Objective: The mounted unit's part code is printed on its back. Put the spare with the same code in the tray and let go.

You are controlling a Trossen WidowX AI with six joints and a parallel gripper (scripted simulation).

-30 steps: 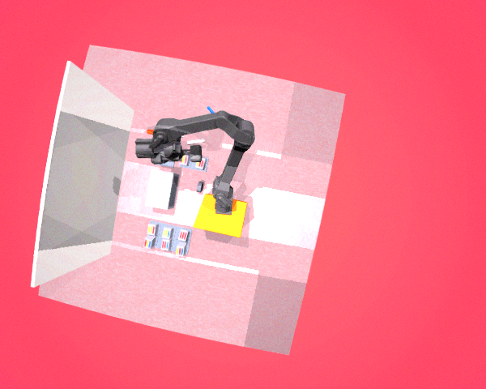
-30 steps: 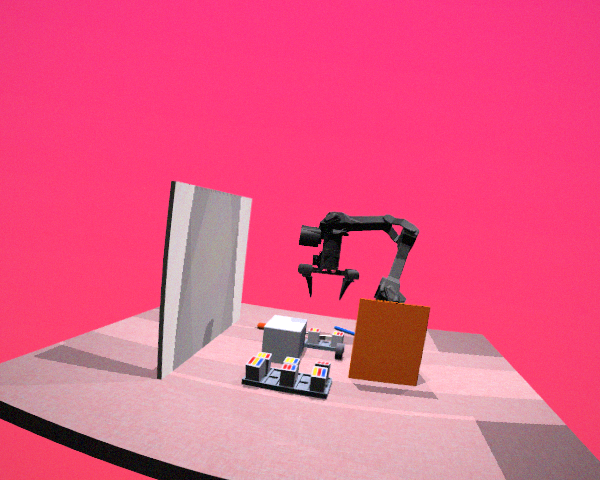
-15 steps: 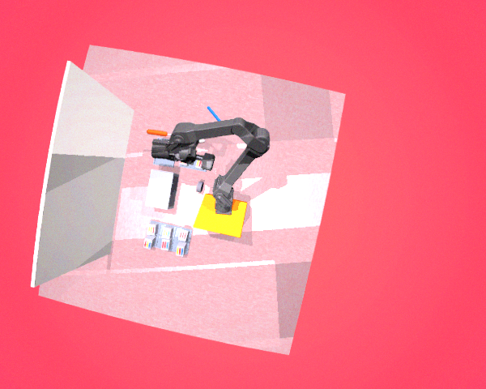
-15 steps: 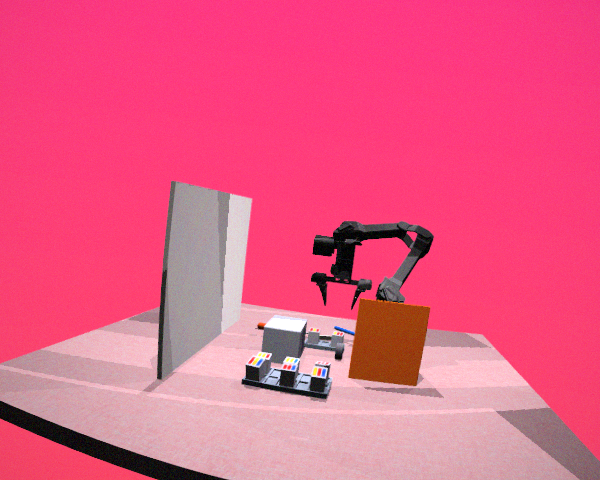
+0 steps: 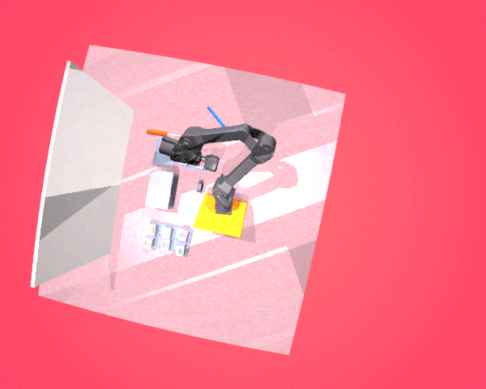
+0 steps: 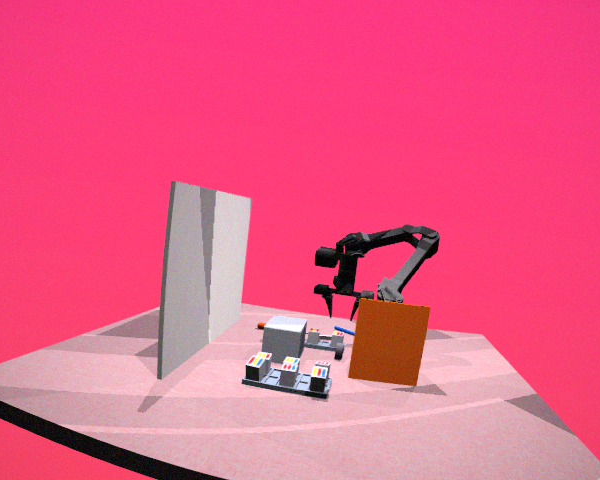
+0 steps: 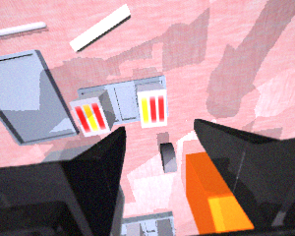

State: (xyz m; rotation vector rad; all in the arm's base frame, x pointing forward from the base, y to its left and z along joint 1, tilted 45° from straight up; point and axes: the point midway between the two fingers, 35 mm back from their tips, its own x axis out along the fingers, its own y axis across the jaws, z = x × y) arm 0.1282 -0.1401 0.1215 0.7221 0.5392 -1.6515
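The grey spare block lies 6 cm below my gripper tip. Round my gripper tip: black tape roll: 11 cm to the left, 7 cm below; then white strip: 10 cm to the right, 9 cm below, 4 cm ahead; then grey holder: 9 cm below, 4 cm ahead.
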